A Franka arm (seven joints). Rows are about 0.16 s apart.
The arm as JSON. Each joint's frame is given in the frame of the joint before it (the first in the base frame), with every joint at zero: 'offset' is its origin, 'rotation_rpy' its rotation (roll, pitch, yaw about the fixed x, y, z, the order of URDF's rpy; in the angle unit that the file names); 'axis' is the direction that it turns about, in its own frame. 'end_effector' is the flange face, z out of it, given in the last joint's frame.
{
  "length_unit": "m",
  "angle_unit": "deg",
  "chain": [
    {
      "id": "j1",
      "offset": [
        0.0,
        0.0,
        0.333
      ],
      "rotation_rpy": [
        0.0,
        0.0,
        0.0
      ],
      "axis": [
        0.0,
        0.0,
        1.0
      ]
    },
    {
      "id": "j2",
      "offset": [
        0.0,
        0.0,
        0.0
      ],
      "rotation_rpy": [
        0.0,
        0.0,
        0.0
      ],
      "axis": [
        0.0,
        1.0,
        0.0
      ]
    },
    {
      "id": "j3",
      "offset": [
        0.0,
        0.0,
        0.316
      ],
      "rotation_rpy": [
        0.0,
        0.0,
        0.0
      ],
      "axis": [
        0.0,
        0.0,
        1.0
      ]
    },
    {
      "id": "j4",
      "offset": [
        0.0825,
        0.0,
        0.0
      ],
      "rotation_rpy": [
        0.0,
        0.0,
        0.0
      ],
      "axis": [
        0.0,
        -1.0,
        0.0
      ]
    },
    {
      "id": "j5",
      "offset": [
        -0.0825,
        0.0,
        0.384
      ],
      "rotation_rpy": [
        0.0,
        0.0,
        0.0
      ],
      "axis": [
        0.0,
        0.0,
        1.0
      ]
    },
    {
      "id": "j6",
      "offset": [
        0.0,
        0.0,
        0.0
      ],
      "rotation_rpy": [
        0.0,
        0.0,
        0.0
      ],
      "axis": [
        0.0,
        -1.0,
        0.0
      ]
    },
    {
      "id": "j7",
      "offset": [
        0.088,
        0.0,
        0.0
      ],
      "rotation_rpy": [
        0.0,
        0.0,
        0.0
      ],
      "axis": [
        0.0,
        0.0,
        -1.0
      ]
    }
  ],
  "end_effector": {
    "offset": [
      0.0,
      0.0,
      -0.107
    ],
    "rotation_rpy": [
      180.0,
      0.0,
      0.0
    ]
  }
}
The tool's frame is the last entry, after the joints.
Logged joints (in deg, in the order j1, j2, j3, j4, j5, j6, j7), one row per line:
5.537, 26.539, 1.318, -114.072, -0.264, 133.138, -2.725
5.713, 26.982, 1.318, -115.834, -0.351, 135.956, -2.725
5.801, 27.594, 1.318, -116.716, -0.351, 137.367, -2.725
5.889, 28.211, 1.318, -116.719, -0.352, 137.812, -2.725
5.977, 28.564, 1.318, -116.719, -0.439, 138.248, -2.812
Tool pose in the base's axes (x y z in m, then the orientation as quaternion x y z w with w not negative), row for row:
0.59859, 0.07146, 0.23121, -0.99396, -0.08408, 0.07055, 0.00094
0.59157, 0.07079, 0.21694, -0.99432, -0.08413, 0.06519, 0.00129
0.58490, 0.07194, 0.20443, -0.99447, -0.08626, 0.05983, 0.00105
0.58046, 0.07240, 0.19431, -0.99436, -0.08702, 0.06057, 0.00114
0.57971, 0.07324, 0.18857, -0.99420, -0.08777, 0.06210, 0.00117
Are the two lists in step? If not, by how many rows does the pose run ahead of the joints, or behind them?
The pose runs 1 row behind the joints: the pose in row i belongs to the joints in row i - 1.
